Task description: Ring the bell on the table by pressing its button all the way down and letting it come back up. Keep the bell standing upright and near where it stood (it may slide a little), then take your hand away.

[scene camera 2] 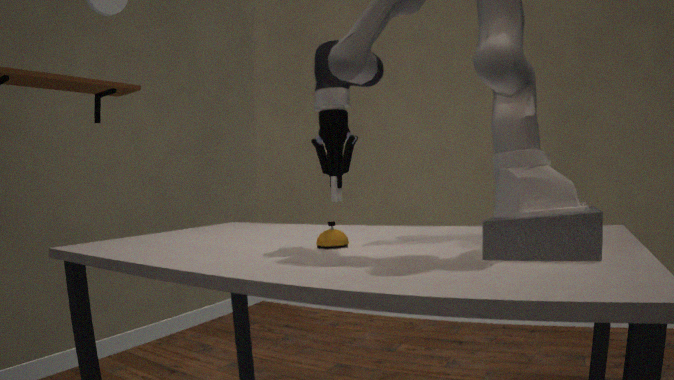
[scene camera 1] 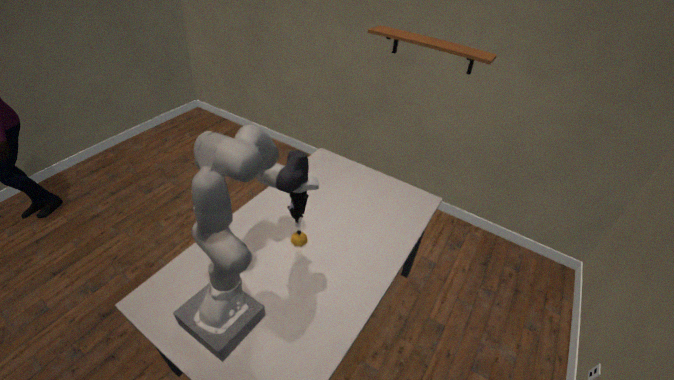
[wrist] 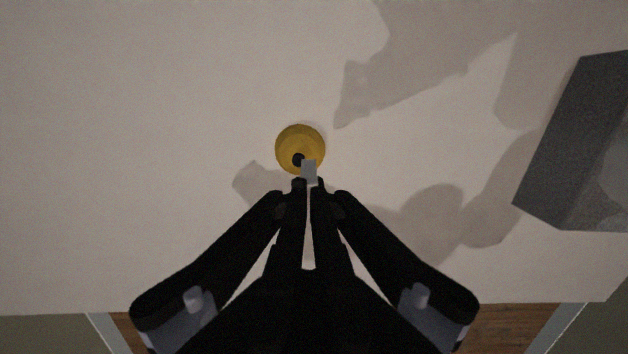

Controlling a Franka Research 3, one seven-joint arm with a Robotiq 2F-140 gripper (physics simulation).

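A yellow dome bell [scene camera 1: 299,240] [scene camera 2: 332,239] [wrist: 300,140] stands upright on the white table [scene camera 1: 380,200] [scene camera 2: 450,287] [wrist: 125,100]. Its small black button [scene camera 2: 331,223] [wrist: 298,159] sits raised on a short stem at the top of the dome. My gripper [scene camera 1: 299,222] [scene camera 2: 336,200] [wrist: 308,170] points down with its fingers shut together and nothing between them. In the second scene view the fingertips hang above the button with a visible gap, slightly to its right. In the wrist view the fingertips cover a small part of the dome beside the button.
The arm's grey base block [scene camera 1: 220,320] [scene camera 2: 542,237] [wrist: 565,150] stands on the table. A wooden shelf [scene camera 1: 432,44] [scene camera 2: 65,82] is on the wall. A person [scene camera 1: 22,185] shows in part at the left edge of the first scene view, away from the table.
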